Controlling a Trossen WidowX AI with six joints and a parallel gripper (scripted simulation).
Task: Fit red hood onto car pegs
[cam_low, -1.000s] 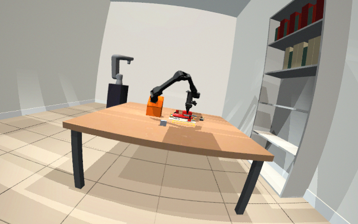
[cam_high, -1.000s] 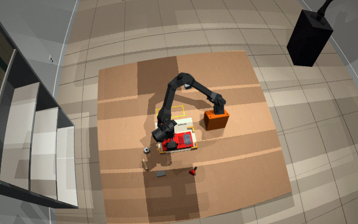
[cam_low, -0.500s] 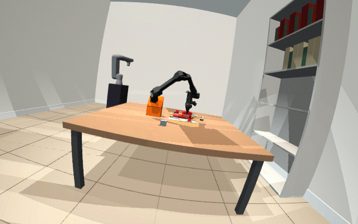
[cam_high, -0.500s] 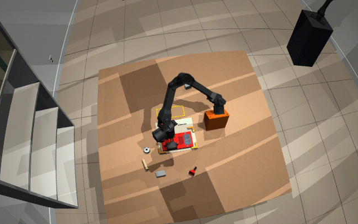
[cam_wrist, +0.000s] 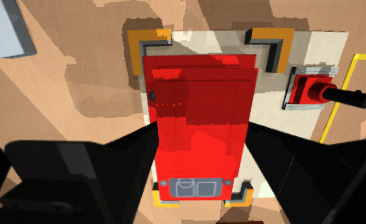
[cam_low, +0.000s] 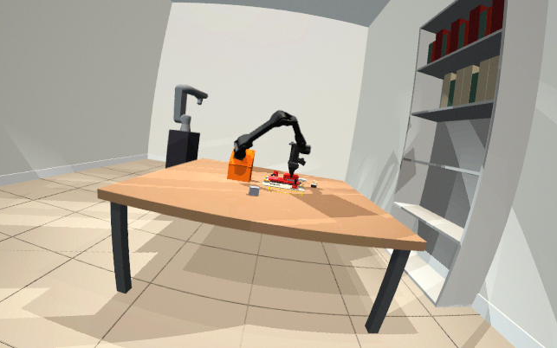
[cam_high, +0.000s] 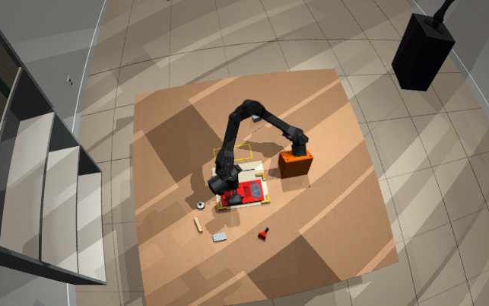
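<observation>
My gripper tip is right at the red hood. The rest, counted from my gripper tip: wooden dowel 170 mm ahead, 150 mm to the left, 40 mm below.
</observation>
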